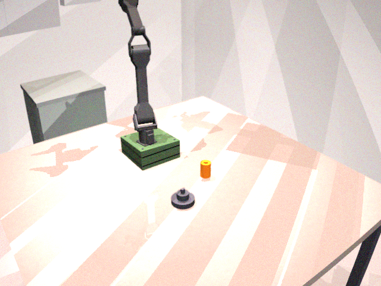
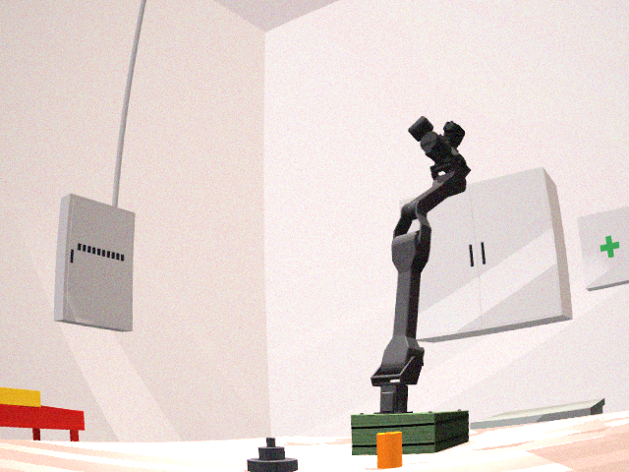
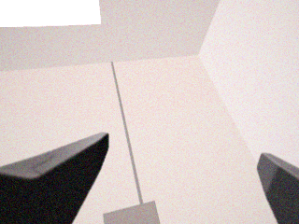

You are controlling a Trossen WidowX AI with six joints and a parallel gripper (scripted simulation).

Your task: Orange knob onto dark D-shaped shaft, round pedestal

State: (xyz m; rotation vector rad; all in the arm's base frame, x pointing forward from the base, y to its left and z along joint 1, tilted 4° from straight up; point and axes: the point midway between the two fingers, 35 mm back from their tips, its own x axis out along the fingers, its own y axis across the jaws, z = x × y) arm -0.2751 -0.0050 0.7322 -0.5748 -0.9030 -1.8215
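My gripper tip is 80 cm above the orange knob, 58 cm short of it and 8 cm to the right of it. The rest, counted from my gripper tip: pedestal: 80 cm below, 65 cm ahead, 10 cm to the right.
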